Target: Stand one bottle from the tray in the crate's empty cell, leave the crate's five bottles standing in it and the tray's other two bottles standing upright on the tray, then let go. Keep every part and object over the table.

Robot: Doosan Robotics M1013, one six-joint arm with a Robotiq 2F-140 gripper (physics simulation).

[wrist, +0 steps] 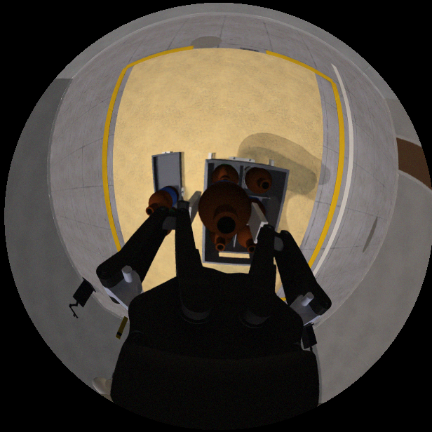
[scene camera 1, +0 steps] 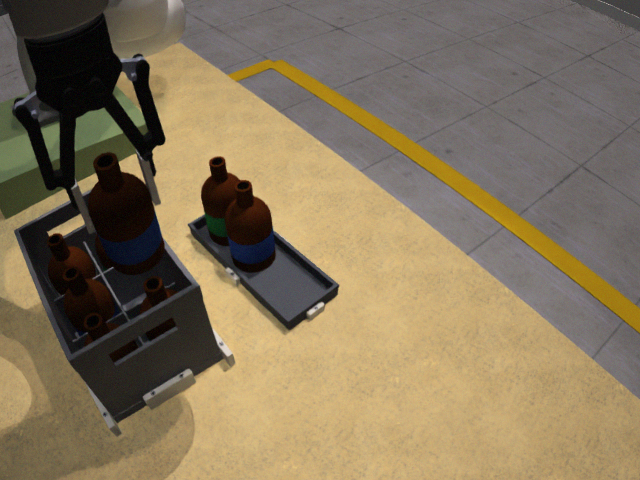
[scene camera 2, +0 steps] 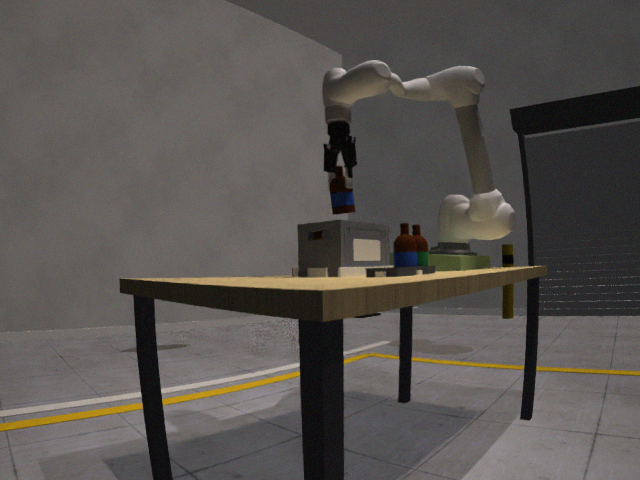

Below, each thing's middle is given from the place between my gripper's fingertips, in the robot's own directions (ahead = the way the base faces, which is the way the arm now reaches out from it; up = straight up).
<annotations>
The blue-label bottle (scene camera 1: 248,220) lies 10 cm behind my hand, 18 cm to the left of it and 20 cm below it.
</annotations>
